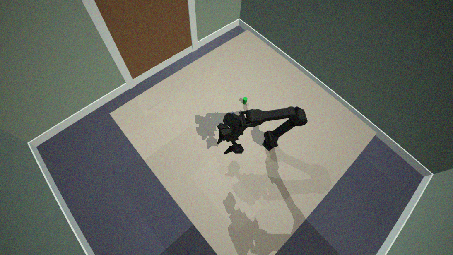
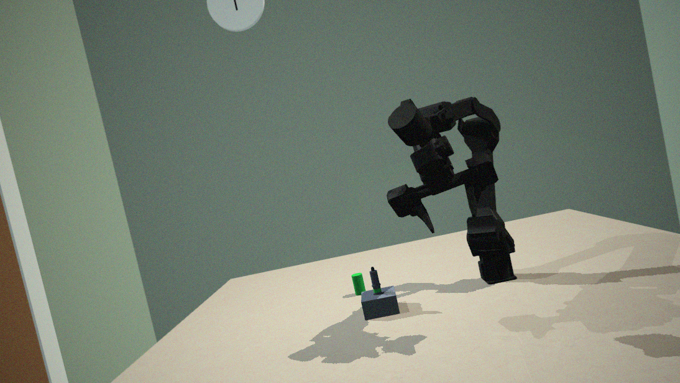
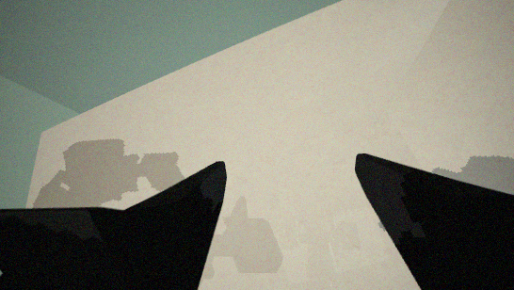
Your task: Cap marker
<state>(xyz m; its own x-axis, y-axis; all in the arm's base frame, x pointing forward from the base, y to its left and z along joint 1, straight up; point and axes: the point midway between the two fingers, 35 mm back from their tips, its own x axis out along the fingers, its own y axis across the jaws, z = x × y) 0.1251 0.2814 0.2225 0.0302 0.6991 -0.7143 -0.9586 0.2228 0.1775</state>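
My gripper tip is now 200 mm short of the green cap, 410 mm to the left of it and 170 mm above it. Round my gripper tip: holder block: 150 mm ahead, 240 mm to the right, 180 mm below.
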